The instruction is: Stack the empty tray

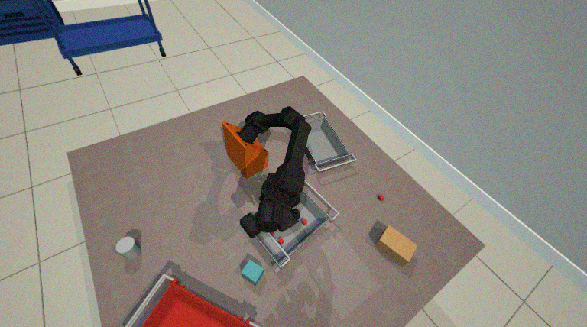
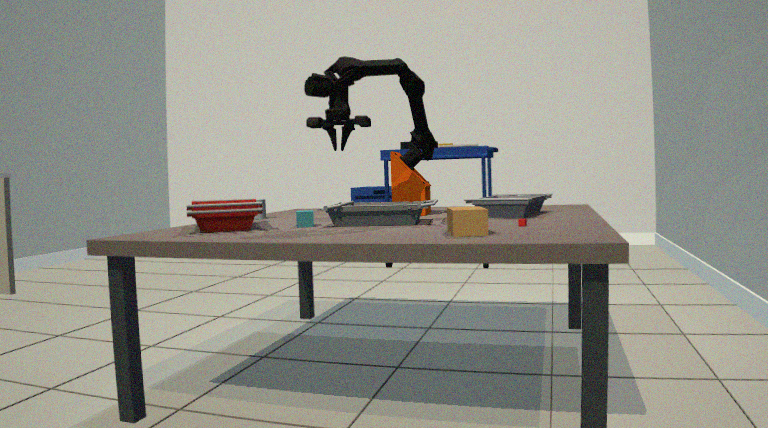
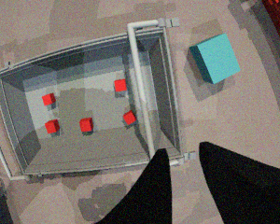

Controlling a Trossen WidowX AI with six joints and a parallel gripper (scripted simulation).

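The tray is 510 mm to the left of my gripper tip, 260 mm behind it and 180 mm below it. Also, from my gripper tip: teal cube (200 mm below, 100 mm to the right, 40 mm ahead); tan box (390 mm to the left, 300 mm ahead, 190 mm below); grey cylinder (390 mm to the right, 290 mm behind, 190 mm below).
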